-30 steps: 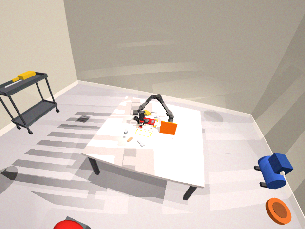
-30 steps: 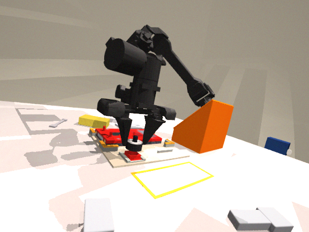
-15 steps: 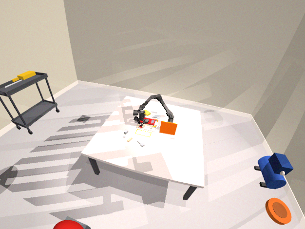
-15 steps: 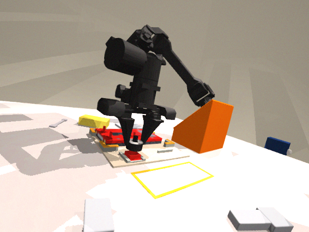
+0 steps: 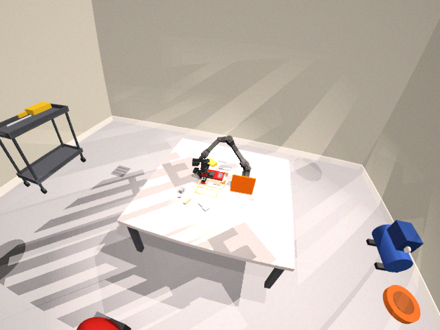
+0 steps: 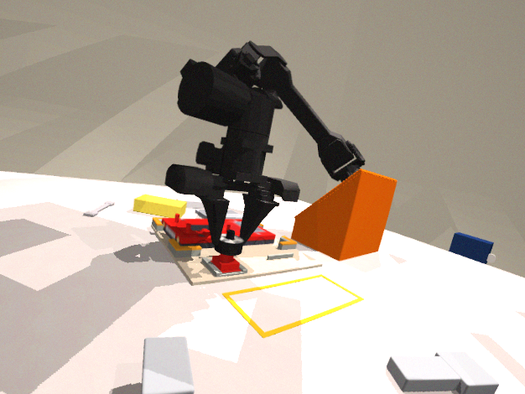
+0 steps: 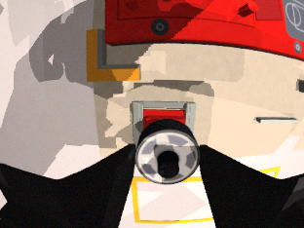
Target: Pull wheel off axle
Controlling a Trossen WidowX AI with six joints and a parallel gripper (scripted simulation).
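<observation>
The black wheel is right at my gripper tip. From my gripper tip the other things lie so: yellow block 31 cm to the right, 3 cm below, 1 cm ahead; black axle 1 cm below.
</observation>
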